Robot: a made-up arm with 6 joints.
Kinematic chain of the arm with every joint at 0, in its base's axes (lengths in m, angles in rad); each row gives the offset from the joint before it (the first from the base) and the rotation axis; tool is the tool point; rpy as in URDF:
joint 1: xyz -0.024 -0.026 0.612 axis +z
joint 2: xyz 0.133 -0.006 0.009 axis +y
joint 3: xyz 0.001 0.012 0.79 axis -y
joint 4: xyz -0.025 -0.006 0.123 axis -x
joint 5: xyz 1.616 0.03 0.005 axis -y
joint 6: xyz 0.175 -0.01 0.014 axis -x
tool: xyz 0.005 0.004 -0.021 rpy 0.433 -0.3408 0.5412
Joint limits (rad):
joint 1: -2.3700..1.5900
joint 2: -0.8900..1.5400
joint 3: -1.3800..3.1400
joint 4: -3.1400..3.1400
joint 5: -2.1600..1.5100
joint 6: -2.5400..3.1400
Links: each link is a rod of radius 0.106 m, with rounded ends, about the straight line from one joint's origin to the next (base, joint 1, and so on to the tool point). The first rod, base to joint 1, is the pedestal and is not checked.
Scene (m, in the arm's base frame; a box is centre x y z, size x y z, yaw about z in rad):
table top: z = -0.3
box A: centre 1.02 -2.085 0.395 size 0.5 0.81 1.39 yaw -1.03
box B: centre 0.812 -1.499 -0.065 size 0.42 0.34 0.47 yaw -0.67
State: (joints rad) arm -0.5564 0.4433 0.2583 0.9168 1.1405 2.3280
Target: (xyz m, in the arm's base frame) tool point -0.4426 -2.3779 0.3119
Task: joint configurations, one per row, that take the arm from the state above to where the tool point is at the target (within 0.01 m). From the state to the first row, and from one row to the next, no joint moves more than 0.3 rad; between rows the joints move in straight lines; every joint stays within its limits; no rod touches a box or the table.
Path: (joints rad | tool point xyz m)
1: -0.7739 0.4642 0.3910 0.8761 1.0522 2.2813 | 1.6139 -1.4389 1.4380
2: -0.9914 0.4851 0.5236 0.8353 0.9639 2.2347 | 1.2658 -1.7707 1.6176
3: -1.2090 0.5059 0.6563 0.7946 0.8756 2.1880 | 0.8432 -1.9981 1.7952
4: -1.5029 0.7913 0.5917 0.8096 0.8846 2.2434 | 0.2544 -2.4073 1.0688
5: -1.7969 1.0767 0.5270 0.8246 0.8936 2.2988 | -0.4426 -2.3779 0.3118

